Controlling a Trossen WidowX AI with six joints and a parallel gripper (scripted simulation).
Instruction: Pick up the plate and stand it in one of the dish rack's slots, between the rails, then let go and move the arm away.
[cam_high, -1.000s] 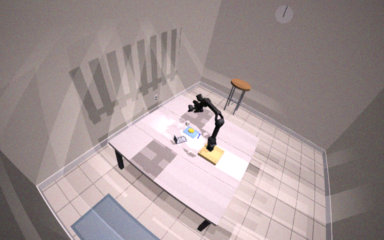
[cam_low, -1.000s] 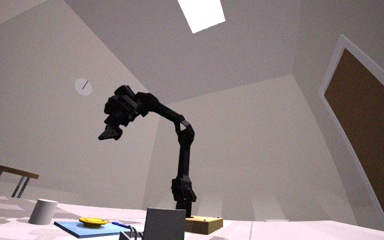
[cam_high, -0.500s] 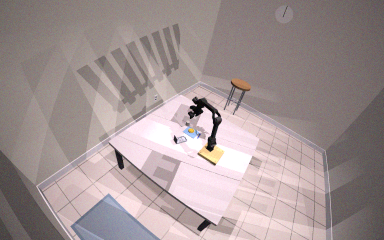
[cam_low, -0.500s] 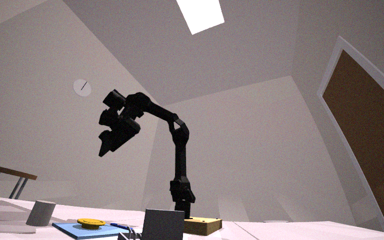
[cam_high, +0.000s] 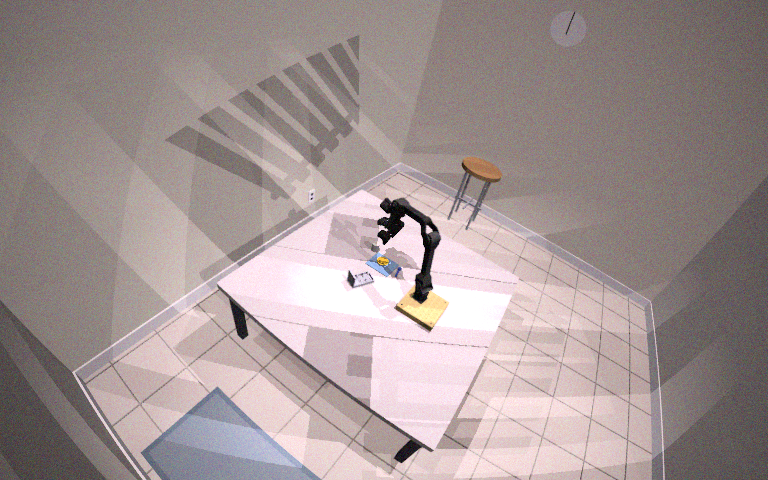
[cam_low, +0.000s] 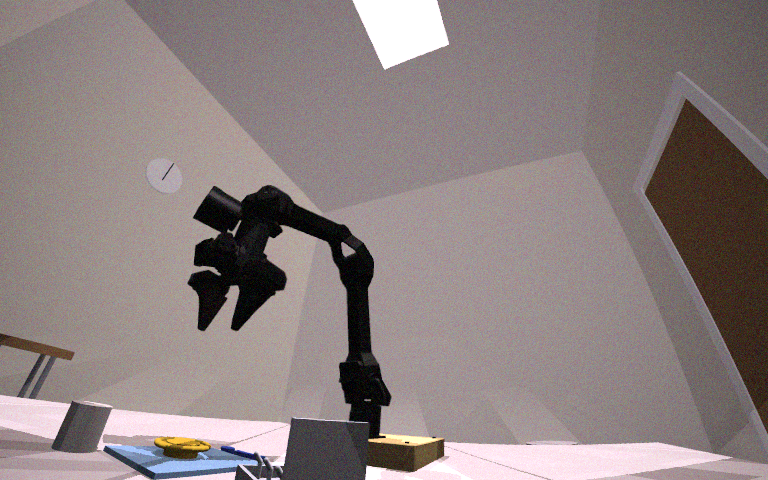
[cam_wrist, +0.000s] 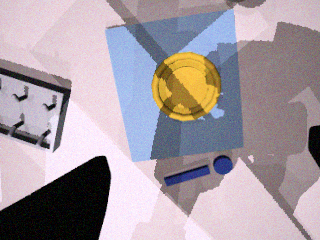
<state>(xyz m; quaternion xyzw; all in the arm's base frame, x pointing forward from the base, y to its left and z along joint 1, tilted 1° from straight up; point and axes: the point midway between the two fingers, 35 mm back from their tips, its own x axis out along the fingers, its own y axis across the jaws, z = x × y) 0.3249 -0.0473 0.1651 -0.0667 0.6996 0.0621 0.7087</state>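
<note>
Now: gripper tip 16 cm above the yellow plate. Also, from my gripper tip: grey dish rack (20 cm to the left, 15 cm below, 3 cm behind); then blue mat (17 cm below, 1 cm behind); then cup (15 cm below, 11 cm ahead, 5 cm to the right).
</note>
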